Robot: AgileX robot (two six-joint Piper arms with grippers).
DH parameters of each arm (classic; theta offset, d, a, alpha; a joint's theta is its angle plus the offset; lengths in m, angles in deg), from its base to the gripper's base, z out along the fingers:
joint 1: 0 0.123 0 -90
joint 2: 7.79 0 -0.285 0
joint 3: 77.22 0 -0.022 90
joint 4: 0 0.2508 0 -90
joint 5: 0 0 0.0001 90
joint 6: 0 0.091 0 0
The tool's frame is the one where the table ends.
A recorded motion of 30 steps. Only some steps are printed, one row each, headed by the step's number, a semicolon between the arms.
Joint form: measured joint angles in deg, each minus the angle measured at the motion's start. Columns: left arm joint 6, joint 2, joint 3, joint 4, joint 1, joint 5; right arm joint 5, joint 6, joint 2, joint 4, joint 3, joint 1.
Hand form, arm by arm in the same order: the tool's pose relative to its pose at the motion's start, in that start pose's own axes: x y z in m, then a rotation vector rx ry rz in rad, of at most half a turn. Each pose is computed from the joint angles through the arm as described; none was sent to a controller.
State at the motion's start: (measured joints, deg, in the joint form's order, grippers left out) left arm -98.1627 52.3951 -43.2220 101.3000 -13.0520 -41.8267; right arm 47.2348 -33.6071 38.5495 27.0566 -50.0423 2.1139
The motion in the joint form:
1: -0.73 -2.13 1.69 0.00 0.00 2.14; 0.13 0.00 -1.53 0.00 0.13 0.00
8: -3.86 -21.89 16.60 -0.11 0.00 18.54; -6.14 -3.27 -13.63 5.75 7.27 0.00
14: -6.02 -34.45 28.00 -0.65 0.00 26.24; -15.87 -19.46 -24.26 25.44 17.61 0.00
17: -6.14 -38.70 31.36 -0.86 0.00 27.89; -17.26 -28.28 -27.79 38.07 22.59 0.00
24: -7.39 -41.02 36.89 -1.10 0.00 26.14; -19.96 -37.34 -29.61 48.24 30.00 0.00
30: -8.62 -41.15 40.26 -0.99 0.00 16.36; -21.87 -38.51 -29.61 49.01 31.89 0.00
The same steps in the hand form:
1: 0.0039 -0.0024 -0.0061 -0.0376 -0.0114 -0.0078; 0.0007 0.0027 -0.0067 0.0045 -0.0204 -0.0082
8: 0.0486 -0.0240 -0.0580 -0.3224 -0.1363 -0.0193; 0.0237 0.0217 -0.0365 0.0277 -0.2293 -0.0235
14: 0.0973 -0.0332 -0.0790 -0.4499 -0.1942 -0.0594; 0.0515 0.0380 -0.0460 0.0008 -0.4954 -0.0353
17: 0.1122 -0.0363 -0.0843 -0.4772 -0.2166 -0.0586; 0.0659 0.0447 -0.0431 -0.0527 -0.5793 0.0004
24: 0.1421 -0.0391 -0.0793 -0.4449 -0.1670 -0.1091; 0.0904 0.0431 -0.0240 -0.0540 -0.5875 0.0443
30: 0.1634 -0.0524 -0.0698 -0.2771 -0.0842 -0.1553; 0.0975 0.0398 -0.0174 -0.0258 -0.5730 0.0586

